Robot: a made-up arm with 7 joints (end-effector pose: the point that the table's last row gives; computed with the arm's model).
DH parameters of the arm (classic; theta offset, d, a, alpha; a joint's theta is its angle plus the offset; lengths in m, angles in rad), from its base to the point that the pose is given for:
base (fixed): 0 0 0 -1.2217
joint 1: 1.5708 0 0 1.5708
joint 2: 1.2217 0 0 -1.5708
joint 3: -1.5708 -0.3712 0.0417 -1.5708
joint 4: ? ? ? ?
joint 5: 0 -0.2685 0 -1.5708
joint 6: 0 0 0 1.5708
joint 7: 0 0 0 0
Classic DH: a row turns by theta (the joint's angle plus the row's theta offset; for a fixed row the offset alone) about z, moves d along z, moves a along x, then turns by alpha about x.
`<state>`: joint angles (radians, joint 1 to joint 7).
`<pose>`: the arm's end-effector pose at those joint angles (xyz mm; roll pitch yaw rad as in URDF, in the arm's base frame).
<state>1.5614 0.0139 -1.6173 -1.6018 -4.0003 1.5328 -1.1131</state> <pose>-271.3 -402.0 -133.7 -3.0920 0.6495 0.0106</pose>
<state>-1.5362 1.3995 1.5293 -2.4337 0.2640 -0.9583 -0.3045</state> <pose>-114.8 261.3 110.0 -1.0248 0.0382 -0.3250</pose>
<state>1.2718 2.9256 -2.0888 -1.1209 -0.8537 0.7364 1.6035</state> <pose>258.4 371.0 368.3 -1.8336 0.6310 2.6707</pose>
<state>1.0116 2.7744 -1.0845 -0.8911 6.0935 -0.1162 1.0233</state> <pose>305.2 471.0 239.7 1.2741 1.4697 -0.4161</pose>
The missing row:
joint 4: 0 0 -0.0325 1.5708
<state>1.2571 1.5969 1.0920 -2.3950 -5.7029 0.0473 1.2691</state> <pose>174.5 262.2 27.9 -0.5742 -1.2812 0.1492</pose>
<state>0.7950 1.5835 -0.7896 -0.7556 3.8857 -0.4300 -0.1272</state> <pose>-135.8 591.6 -138.6 -0.9755 -0.9703 -3.1278</pose>
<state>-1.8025 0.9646 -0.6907 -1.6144 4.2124 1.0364 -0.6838</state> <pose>367.8 -53.6 335.3 -2.6588 -0.7208 -0.2939</pose>
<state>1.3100 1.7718 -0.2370 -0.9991 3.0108 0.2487 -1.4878</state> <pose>-71.0 589.8 -73.1 0.6332 -0.0171 0.1119</pose>
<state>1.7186 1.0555 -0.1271 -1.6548 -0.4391 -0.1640 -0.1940</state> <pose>-357.7 293.0 -169.6 -0.0740 0.0712 -1.2919</pose>
